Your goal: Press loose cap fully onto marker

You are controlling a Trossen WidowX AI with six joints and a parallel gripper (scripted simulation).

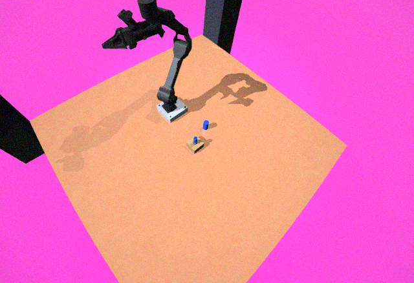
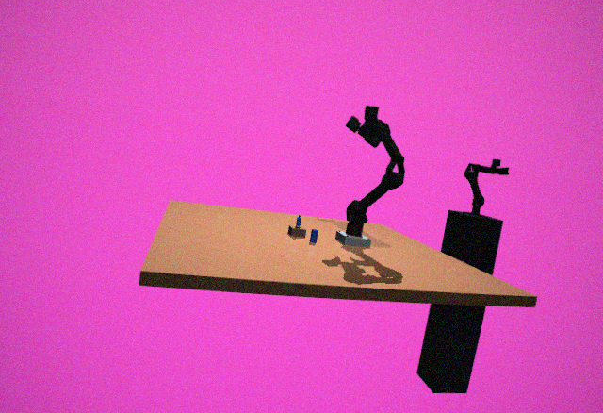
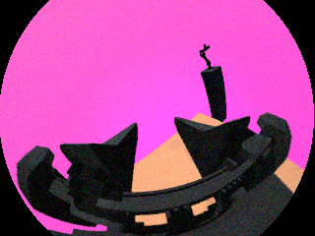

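Right now my gripper tip is 48 cm above the blue cap, 31 cm to the right of it and 23 cm short of it. Round my gripper tip: holder block 49 cm below, 29 cm ahead, 20 cm to the left.
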